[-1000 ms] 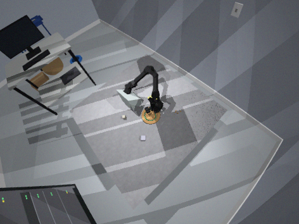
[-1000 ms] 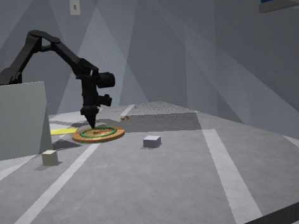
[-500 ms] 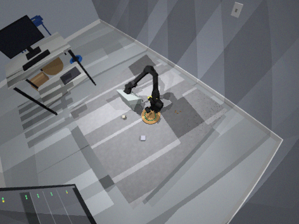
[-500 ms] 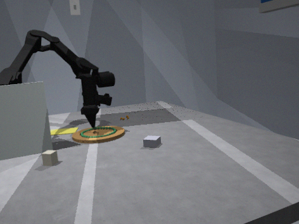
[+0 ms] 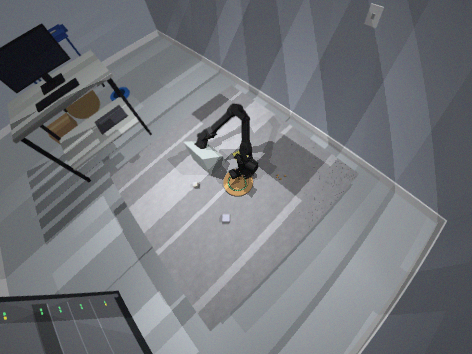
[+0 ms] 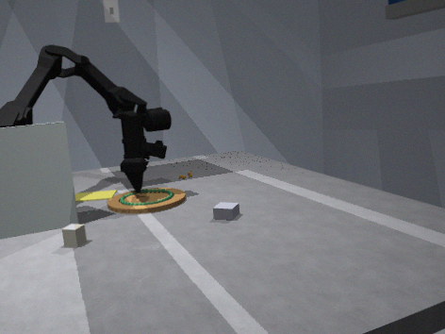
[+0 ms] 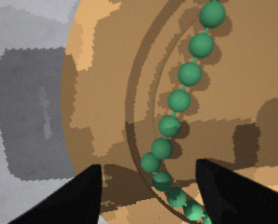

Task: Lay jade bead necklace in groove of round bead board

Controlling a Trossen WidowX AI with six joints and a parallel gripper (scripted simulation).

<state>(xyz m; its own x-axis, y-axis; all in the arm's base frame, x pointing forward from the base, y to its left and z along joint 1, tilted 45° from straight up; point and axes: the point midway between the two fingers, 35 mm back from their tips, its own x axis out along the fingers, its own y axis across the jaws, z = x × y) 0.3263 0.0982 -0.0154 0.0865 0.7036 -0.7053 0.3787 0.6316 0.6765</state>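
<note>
The yellow sheet lies 110 mm behind my gripper tip, 100 mm to the left of it and 20 mm below it. Round my gripper tip: grey cube 300 mm to the right, 100 mm ahead; beige cube 260 mm to the right, 210 mm behind.
</note>
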